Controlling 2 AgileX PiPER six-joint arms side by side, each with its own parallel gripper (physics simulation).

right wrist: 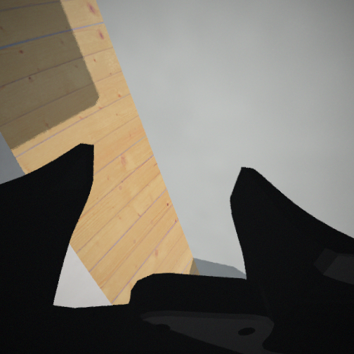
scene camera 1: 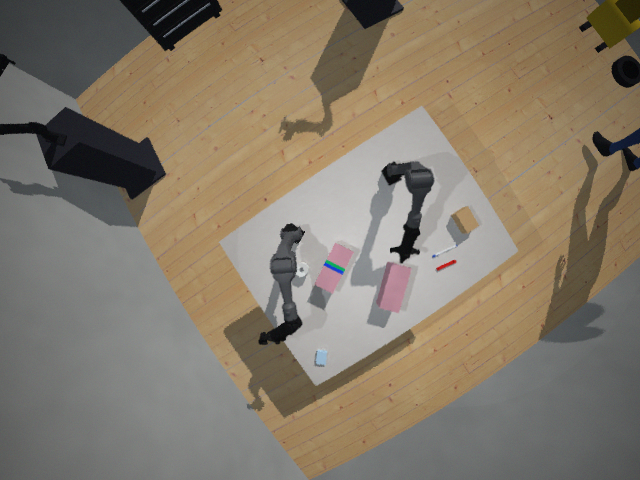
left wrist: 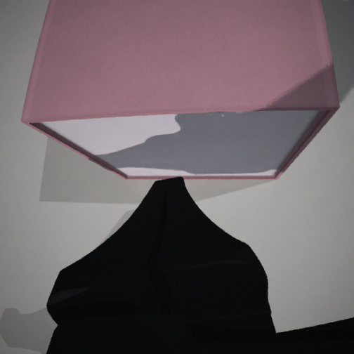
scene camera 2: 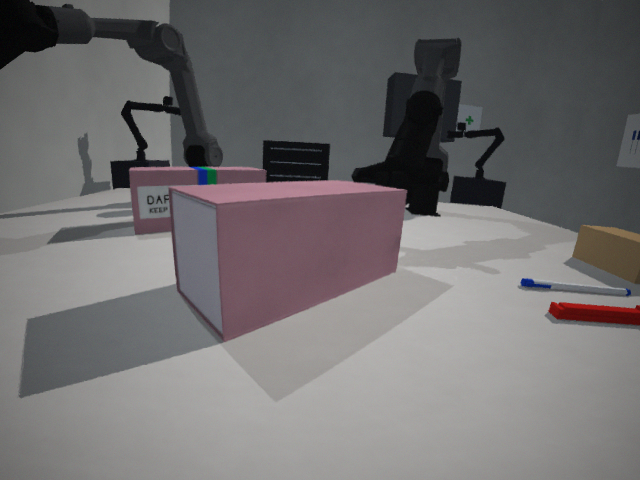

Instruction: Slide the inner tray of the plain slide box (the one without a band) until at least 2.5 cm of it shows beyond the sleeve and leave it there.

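The plain pink slide box (scene camera 1: 394, 287) (scene camera 2: 305, 248) (left wrist: 185, 55) lies on the table, with no band. The pale end of its inner tray (scene camera 2: 197, 258) (left wrist: 235, 142) shows inside the sleeve's end in scene camera 2 and in the left wrist view; no tray sticks out in these views. My left gripper (scene camera 1: 403, 259) (left wrist: 172, 195) is shut and empty, its fingertips close in front of the box's upper end in scene camera 1; whether they touch it I cannot tell. My right gripper (scene camera 1: 262, 338) (right wrist: 166, 173) is open and empty, out over the table's left edge in scene camera 1.
A pink box with a blue and green band (scene camera 1: 326, 279) (scene camera 2: 149, 178) lies left of the plain box. A tan block (scene camera 1: 464, 220) (scene camera 2: 610, 250), a pen (scene camera 1: 444, 251) (scene camera 2: 578, 287) and a red stick (scene camera 1: 445, 265) (scene camera 2: 594, 312) lie to the right. A light blue block (scene camera 1: 321, 357) lies near the lower corner.
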